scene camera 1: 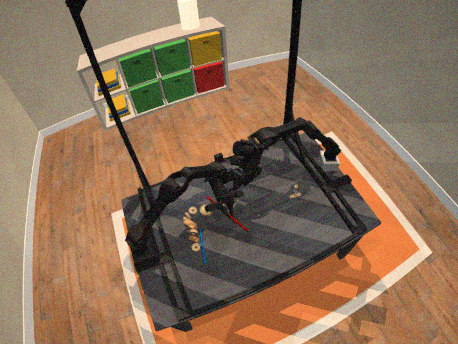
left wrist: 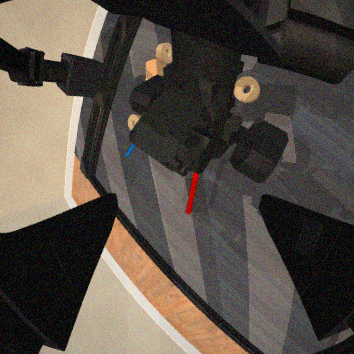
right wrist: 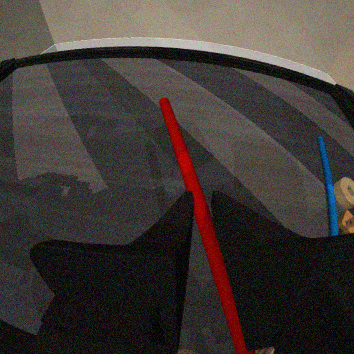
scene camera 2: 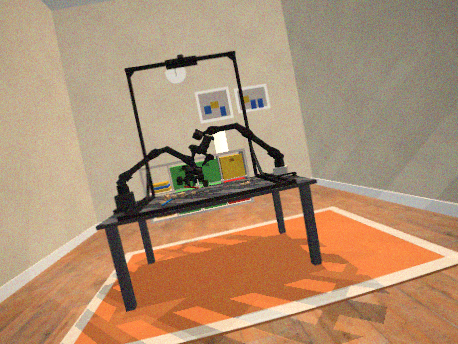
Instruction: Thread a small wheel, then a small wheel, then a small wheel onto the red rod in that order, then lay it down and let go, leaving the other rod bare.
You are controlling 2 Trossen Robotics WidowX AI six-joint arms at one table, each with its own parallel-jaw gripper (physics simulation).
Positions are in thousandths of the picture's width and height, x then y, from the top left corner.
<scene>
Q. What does the blue rod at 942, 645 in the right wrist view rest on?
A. The table.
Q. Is my left gripper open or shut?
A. Open.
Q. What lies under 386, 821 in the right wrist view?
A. My right gripper.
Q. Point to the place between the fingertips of my left gripper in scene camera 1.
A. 523, 548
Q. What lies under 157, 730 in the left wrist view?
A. My left gripper.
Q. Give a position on a red rod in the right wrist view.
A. At 569, 600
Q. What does my right gripper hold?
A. A red rod.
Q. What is my left gripper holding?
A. Nothing.
</scene>
